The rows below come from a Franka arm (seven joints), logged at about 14 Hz.
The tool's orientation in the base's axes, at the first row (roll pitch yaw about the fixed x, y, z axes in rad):
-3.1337, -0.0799, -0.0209
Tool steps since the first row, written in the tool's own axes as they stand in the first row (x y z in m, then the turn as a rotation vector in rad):
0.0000, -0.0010, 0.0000, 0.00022, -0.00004, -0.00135
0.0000, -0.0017, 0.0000, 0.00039, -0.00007, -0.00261
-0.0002, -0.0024, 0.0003, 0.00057, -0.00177, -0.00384
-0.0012, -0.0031, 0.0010, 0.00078, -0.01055, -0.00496
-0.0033, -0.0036, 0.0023, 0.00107, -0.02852, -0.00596
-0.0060, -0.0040, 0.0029, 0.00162, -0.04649, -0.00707
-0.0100, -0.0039, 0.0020, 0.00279, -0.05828, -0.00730
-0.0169, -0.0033, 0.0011, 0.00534, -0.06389, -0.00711
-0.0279, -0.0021, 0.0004, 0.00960, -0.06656, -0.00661
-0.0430, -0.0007, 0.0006, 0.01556, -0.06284, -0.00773
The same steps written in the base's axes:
0.0000, 0.0010, 0.0000, 0.00011, 0.00003, 0.00136
0.0000, 0.0017, 0.0000, 0.00018, 0.00005, 0.00263
-0.0001, 0.0024, -0.0003, 0.00030, 0.00173, 0.00389
-0.0011, 0.0031, -0.0011, 0.00059, 0.01050, 0.00509
-0.0030, 0.0037, -0.0025, 0.00117, 0.02845, 0.00625
-0.0057, 0.0041, -0.0033, 0.00199, 0.04640, 0.00754
-0.0097, 0.0041, -0.0028, 0.00338, 0.05816, 0.00796
-0.0167, 0.0037, -0.0024, 0.00605, 0.06372, 0.00802
-0.0277, 0.0027, -0.0026, 0.01039, 0.06630, 0.00788
-0.0428, 0.0016, -0.0040, 0.01616, 0.06245, 0.00944

